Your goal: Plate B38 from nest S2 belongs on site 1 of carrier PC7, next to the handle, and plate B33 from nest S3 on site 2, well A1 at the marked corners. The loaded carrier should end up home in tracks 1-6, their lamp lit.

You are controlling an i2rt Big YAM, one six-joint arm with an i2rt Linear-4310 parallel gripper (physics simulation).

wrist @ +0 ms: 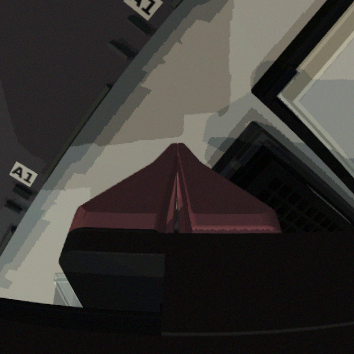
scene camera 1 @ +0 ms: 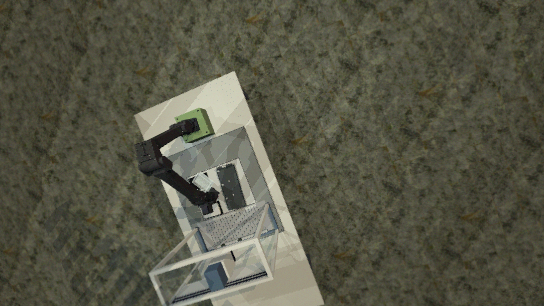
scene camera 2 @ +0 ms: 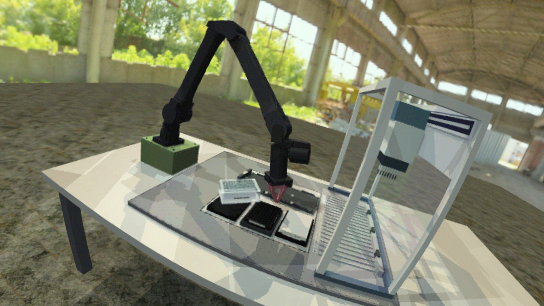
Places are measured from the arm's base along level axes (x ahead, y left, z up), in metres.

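Where they show: gripper, between the fingertips: [wrist: 176,154] [scene camera 1: 217,195] [scene camera 2: 276,202]; arm's base, origin of its link: [scene camera 1: 189,126] [scene camera 2: 168,141].
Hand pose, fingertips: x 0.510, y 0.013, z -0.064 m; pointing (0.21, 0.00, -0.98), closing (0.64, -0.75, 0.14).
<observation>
Each offset is from my fingertips to the centre of the thing.
My gripper [scene camera 2: 277,200] [wrist: 176,154] is shut and empty, pointing down between the dark carrier and the row of nests. The long dark carrier @(dx -0.028, dy +0.110, dz -0.005 m) [scene camera 1: 231,186] [scene camera 2: 301,199] [wrist: 47,65] lies beside the nests; two A1 labels show on it in the wrist view. A clear plate @(dx -0.120, dy -0.064, dz +0.021 m) [scene camera 1: 202,182] [scene camera 2: 240,191] sits crooked over the nest at the arm-base end; its corner shows in the wrist view [wrist: 67,291]. A black plate @(dx -0.007, dy -0.101, dz -0.001 m) [scene camera 2: 264,215] [wrist: 295,197] is in the middle nest. A white plate @(dx +0.098, dy -0.081, dz -0.001 m) [scene camera 2: 296,228] [wrist: 332,102] is in the nest nearest the tracks. Plate codes and nest labels are unreadable.
The grooved track deck [scene camera 1: 232,225] [scene camera 2: 342,225] lies beyond the nests, under a tall pale frame [scene camera 2: 352,185] with a blue-grey pipetting head [scene camera 1: 216,276] [scene camera 2: 402,135]. The arm stands on a green block [scene camera 1: 202,125] [scene camera 2: 170,155] at the other end. No lit lamp can be made out.
</observation>
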